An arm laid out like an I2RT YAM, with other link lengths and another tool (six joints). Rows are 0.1 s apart.
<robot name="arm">
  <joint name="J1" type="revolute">
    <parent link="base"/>
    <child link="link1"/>
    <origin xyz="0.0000 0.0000 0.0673" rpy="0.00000 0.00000 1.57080"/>
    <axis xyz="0 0 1"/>
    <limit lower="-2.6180" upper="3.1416"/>
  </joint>
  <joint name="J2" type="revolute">
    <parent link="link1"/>
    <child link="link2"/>
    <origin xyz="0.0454 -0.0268 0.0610" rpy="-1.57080 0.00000 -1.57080"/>
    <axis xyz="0 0 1"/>
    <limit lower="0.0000" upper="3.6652"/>
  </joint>
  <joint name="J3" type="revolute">
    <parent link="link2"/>
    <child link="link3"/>
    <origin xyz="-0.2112 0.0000 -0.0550" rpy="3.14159 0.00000 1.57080"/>
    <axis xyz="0 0 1"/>
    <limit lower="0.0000" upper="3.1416"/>
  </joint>
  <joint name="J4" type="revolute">
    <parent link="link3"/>
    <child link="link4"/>
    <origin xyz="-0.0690 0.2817 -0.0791" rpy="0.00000 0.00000 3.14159"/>
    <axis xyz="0 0 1"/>
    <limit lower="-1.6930" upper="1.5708"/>
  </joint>
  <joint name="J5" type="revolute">
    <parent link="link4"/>
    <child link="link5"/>
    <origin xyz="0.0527 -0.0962 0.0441" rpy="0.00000 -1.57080 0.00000"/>
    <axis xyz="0 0 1"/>
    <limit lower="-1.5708" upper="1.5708"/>
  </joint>
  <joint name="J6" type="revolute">
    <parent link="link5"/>
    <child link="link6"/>
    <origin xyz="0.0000 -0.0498 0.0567" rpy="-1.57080 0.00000 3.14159"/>
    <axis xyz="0 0 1"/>
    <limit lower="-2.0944" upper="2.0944"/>
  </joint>
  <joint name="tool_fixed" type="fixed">
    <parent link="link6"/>
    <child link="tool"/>
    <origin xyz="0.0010 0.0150 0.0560" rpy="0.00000 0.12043 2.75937"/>
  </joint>
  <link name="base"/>
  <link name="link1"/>
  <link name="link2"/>
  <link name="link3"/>
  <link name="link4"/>
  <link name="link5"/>
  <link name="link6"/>
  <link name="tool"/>
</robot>
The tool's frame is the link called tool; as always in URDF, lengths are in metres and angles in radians.
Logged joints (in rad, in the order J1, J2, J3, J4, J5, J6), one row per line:
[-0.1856, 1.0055, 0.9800, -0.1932, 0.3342, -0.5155]
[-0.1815, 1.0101, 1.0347, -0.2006, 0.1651, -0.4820]
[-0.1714, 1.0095, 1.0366, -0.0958, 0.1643, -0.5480]
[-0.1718, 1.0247, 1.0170, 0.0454, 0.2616, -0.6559]
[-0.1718, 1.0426, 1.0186, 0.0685, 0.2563, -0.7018]
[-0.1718, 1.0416, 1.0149, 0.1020, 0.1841, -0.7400]
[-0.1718, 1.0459, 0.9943, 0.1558, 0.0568, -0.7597]
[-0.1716, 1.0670, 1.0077, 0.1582, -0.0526, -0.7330]
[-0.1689, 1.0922, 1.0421, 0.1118, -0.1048, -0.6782]
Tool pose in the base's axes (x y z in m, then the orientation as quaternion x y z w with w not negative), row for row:
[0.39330, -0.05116, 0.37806, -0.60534, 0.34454, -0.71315, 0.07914]
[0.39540, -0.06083, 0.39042, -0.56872, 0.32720, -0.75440, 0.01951]
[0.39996, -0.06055, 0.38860, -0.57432, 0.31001, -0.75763, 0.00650]
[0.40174, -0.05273, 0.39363, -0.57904, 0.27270, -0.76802, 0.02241]
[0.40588, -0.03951, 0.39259, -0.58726, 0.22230, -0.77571, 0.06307]
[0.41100, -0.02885, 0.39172, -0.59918, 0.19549, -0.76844, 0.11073]
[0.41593, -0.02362, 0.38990, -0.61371, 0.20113, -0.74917, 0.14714]
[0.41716, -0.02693, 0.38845, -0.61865, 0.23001, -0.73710, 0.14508]
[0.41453, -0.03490, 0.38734, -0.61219, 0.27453, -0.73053, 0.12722]
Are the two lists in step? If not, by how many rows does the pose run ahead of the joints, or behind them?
The pose runs 2 rows ahead of the joints: the pose in row i belongs to the joints in row i + 2.
